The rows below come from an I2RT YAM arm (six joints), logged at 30 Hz.
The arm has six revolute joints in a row. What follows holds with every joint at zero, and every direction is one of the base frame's. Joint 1 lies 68 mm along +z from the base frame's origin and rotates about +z. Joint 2 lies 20 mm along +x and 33.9 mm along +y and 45.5 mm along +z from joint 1 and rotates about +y. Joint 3 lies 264 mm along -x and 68.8 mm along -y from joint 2 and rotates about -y. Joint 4 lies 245 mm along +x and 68.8 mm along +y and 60 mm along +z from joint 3 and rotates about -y. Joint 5 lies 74 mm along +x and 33.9 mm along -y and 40.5 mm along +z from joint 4 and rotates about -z. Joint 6 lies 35.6 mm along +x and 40.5 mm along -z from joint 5 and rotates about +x. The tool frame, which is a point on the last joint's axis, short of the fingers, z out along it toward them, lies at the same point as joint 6; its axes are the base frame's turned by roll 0, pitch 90 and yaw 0 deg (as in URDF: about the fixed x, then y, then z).
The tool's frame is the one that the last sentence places.
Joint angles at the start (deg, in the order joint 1, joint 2, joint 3, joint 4, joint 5, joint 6):
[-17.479, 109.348, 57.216, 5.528, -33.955, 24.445]
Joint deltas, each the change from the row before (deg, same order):
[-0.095, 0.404, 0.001, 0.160, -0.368, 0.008]
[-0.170, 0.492, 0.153, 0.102, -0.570, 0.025]
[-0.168, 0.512, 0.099, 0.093, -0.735, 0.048]
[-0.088, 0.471, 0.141, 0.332, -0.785, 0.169]
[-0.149, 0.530, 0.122, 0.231, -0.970, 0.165]
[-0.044, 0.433, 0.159, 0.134, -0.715, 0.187]
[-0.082, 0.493, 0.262, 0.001, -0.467, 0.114]
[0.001, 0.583, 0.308, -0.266, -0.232, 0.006]
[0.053, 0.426, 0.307, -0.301, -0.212, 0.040]
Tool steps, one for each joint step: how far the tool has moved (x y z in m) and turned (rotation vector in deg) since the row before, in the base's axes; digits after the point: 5 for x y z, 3 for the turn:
[0.00013, -0.00050, -0.00222, 0.334, 0.154, 0.152]
[0.00051, -0.00103, -0.00208, 0.487, 0.109, 0.204]
[0.00027, -0.00086, -0.00243, 0.646, 0.158, 0.302]
[0.00084, -0.00047, -0.00168, 0.668, -0.114, 0.343]
[0.00050, -0.00069, -0.00222, 0.850, 0.013, 0.409]
[0.00070, -0.00017, -0.00163, 0.676, 0.046, 0.328]
[0.00089, -0.00063, -0.00178, 0.480, 0.159, 0.165]
[0.00090, -0.00017, -0.00254, 0.338, 0.462, 0.152]
[0.00092, 0.00018, -0.00161, 0.310, 0.366, 0.170]

